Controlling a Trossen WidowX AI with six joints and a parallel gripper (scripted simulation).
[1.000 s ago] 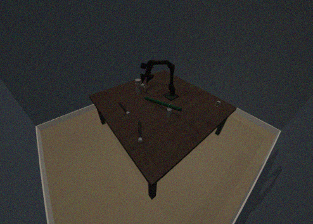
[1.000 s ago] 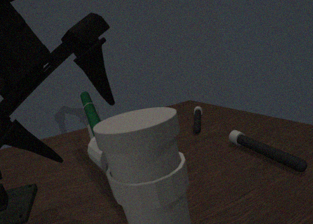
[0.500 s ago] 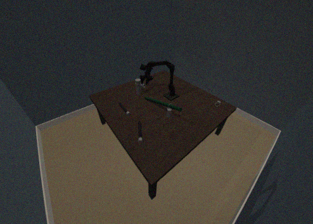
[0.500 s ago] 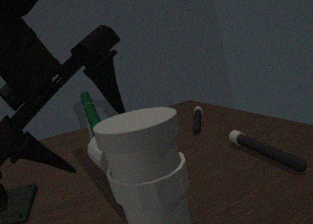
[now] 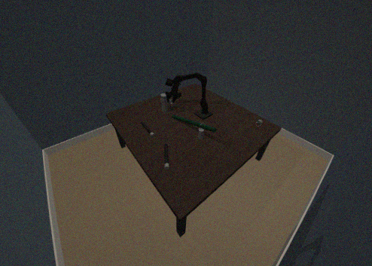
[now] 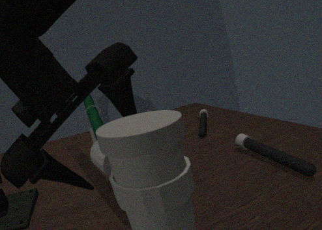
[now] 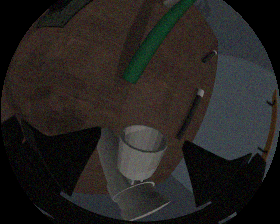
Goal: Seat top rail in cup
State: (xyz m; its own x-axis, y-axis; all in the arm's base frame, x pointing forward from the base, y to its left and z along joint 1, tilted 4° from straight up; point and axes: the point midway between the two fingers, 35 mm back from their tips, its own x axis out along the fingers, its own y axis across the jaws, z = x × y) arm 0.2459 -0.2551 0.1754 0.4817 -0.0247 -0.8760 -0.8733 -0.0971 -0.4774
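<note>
Now: the rail-end cup 2 cm to the right of my gripper tip and 1 cm above it. The rest, counted from my gripper tip: short post (8 cm ahead, 44 cm to the left, 4 cm below).
</note>
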